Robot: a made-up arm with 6 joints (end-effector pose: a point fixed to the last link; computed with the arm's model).
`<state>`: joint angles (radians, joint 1 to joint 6).
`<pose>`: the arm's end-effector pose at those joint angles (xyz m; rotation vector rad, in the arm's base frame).
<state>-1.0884 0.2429 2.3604 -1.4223 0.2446 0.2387</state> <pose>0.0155 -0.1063 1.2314 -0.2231 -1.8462 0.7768</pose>
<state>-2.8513 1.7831 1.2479 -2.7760 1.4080 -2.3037</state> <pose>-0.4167 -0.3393 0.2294 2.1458 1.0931 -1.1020</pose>
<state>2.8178 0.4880 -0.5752 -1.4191 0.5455 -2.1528</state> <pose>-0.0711 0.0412 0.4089 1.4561 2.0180 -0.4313</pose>
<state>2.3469 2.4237 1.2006 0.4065 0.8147 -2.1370</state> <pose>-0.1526 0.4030 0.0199 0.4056 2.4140 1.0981</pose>
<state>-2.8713 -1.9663 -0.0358 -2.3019 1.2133 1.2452</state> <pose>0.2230 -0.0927 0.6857 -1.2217 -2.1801 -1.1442</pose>
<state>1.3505 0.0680 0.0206 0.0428 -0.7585 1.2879</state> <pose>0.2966 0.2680 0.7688 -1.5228 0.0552 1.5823</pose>
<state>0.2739 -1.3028 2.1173 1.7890 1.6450 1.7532</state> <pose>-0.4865 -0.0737 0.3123 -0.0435 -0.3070 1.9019</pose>
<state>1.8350 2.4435 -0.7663 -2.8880 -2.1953 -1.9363</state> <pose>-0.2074 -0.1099 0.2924 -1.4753 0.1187 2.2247</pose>
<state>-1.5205 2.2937 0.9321 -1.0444 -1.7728 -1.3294</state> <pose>-0.0237 -0.0807 0.0010 -1.7186 -0.4321 0.3657</pose>
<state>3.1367 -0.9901 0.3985 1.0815 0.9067 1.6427</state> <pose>0.4349 0.0471 0.9780 1.0977 -1.4045 -0.0007</pose>
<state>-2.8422 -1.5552 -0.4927 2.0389 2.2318 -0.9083</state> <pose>0.3915 -0.0215 0.7967 -0.5126 1.3997 -0.4734</pose>
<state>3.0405 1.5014 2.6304 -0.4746 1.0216 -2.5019</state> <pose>-0.4860 0.2212 0.7936 -0.4590 -0.9298 0.2834</pose>
